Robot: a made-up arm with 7 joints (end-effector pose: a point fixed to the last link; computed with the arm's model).
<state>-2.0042 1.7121 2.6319 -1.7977 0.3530 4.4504 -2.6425</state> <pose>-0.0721 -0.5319 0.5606 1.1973 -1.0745 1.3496</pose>
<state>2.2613 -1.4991 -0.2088 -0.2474 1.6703 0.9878 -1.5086</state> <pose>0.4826 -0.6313 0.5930 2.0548 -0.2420 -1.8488</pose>
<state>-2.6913 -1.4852 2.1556 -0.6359 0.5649 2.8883 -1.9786</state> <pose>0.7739 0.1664 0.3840 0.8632 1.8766 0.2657</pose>
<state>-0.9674 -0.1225 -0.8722 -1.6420 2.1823 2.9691 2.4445</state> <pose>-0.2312 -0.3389 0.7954 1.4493 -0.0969 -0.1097</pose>
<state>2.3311 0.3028 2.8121 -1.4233 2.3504 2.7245 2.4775</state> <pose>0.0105 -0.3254 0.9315 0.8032 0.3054 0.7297</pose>
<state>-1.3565 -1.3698 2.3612 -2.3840 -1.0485 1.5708 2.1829</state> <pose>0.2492 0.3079 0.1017 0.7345 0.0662 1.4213</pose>
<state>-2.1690 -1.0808 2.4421 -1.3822 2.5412 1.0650 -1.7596</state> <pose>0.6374 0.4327 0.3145 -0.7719 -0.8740 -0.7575</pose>
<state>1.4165 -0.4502 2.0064 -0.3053 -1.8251 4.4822 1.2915</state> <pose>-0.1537 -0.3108 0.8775 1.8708 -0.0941 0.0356</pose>
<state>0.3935 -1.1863 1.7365 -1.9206 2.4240 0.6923 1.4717</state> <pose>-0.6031 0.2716 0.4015 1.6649 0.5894 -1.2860</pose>
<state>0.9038 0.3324 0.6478 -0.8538 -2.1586 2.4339 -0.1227</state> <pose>0.0600 0.5470 0.9167 0.4969 1.0948 1.9010</pose>
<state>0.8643 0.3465 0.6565 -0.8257 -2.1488 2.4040 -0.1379</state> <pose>0.0869 0.5463 0.9220 0.5599 1.0601 1.8553</pose>
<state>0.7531 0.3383 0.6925 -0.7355 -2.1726 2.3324 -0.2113</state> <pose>0.1406 0.5155 0.9589 0.6605 0.8851 1.7192</pose>
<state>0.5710 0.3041 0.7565 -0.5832 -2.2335 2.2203 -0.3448</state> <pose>0.2033 0.4373 1.0246 0.7941 0.5885 1.4695</pose>
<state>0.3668 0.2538 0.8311 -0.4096 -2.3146 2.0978 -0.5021</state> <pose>0.2339 0.3266 1.0921 0.9339 0.2709 1.1635</pose>
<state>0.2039 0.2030 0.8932 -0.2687 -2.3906 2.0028 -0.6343</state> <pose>0.2214 0.2315 1.1367 1.0428 0.0253 0.9108</pose>
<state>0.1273 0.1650 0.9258 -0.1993 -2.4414 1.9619 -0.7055</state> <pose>0.1950 0.1868 1.1559 1.0863 -0.1001 0.7871</pose>
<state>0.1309 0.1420 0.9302 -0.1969 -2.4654 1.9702 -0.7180</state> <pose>0.1759 0.1856 1.1602 1.0655 -0.1221 0.7804</pose>
